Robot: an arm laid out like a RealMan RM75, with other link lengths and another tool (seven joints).
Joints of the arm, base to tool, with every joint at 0 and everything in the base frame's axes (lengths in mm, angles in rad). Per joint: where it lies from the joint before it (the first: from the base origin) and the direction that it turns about. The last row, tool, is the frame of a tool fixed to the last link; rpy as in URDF.
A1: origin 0.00 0.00 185.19 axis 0 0 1
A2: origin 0.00 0.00 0.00 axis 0 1 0
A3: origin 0.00 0.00 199.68 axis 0 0 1
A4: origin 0.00 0.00 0.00 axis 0 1 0
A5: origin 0.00 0.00 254.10 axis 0 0 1
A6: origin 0.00 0.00 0.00 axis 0 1 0
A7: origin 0.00 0.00 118.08 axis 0 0 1
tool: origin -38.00 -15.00 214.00 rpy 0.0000 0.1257 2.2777
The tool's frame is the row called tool.
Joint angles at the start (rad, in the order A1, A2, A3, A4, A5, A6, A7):
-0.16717, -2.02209, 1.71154, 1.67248, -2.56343, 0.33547, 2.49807
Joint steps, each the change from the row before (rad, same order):
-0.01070, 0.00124, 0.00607, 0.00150, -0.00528, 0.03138, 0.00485
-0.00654, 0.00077, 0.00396, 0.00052, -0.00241, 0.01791, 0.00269
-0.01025, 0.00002, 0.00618, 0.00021, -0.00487, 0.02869, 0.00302
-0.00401, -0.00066, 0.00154, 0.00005, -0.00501, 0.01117, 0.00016
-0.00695, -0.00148, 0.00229, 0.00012, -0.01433, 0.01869, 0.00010
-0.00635, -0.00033, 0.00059, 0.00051, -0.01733, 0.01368, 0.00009
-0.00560, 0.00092, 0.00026, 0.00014, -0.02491, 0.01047, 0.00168
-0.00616, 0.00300, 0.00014, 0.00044, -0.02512, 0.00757, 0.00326
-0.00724, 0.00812, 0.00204, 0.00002, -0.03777, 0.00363, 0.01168
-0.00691, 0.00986, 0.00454, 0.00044, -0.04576, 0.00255, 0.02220
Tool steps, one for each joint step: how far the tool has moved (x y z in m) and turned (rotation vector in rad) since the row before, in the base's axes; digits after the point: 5 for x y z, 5 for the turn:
-0.00186, -0.00022, -0.00162, -0.00224, 0.00306, 0.01664
-0.00086, -0.00014, -0.00116, -0.00173, 0.00254, 0.00911
-0.00172, -0.00040, -0.00246, -0.00350, 0.00094, 0.01561
-0.00082, -0.00021, -0.00129, -0.00184, -0.00428, 0.00681
-0.00128, -0.00045, -0.00324, -0.00523, -0.01317, 0.01186
-0.00036, -0.00022, -0.00287, -0.00532, -0.01541, 0.00822
-0.00020, -0.00026, -0.00400, -0.00846, -0.01967, 0.00691
0.00098, 0.00003, -0.00347, -0.00853, -0.01645, 0.00315
0.00243, 0.00019, -0.00527, -0.01521, -0.01447, -0.00177
0.00316, -0.00019, -0.00707, -0.02109, -0.00919, -0.00430

